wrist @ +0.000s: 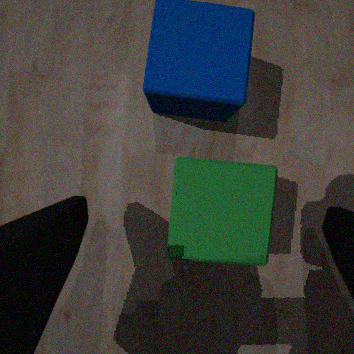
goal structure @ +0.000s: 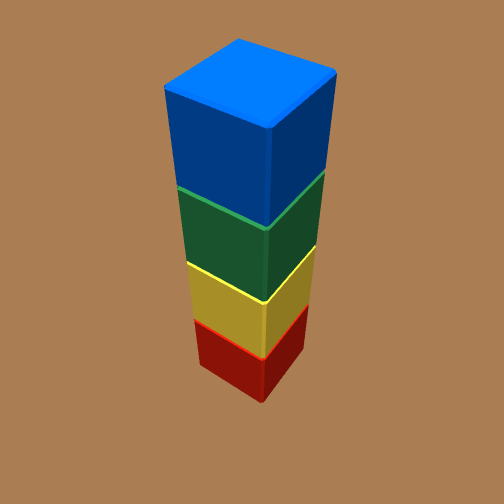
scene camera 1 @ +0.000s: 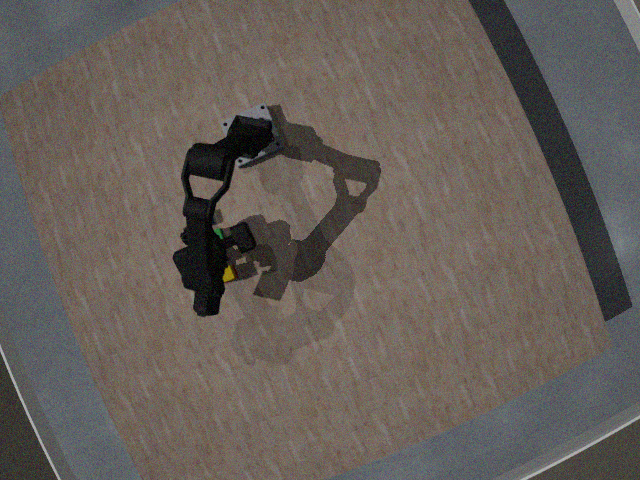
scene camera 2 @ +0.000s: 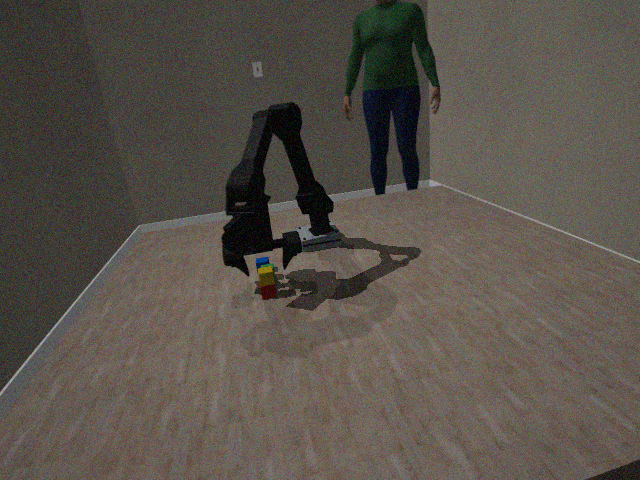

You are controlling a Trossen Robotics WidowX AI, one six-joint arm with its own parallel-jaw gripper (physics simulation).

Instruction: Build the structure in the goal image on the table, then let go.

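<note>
A yellow cube (scene camera 1: 227, 274) (scene camera 2: 266, 276) sits on a red cube (scene camera 2: 268, 292), forming a two-high stack. A green cube (scene camera 1: 218, 233) (wrist: 222, 211) stands behind the stack and is mostly hidden by it in scene camera 2. A blue cube (scene camera 2: 262, 261) (wrist: 200, 52) stands beyond the green cube, with a gap between them in the wrist view. My gripper (scene camera 2: 266, 271) (wrist: 208, 213) is wide open and empty. It points down above the green cube, which shows between the fingertips, nearer the right one, in the wrist view. The arm hides the blue cube in scene camera 1.
The arm's grey base plate (scene camera 1: 261, 111) (scene camera 2: 320, 239) is on the wood-patterned surface (scene camera 1: 439, 232) (scene camera 2: 413, 387), behind the cubes in scene camera 2. Arm shadows fall around the cubes. A person in a green top (scene camera 2: 390, 49) is in the background near the wall.
</note>
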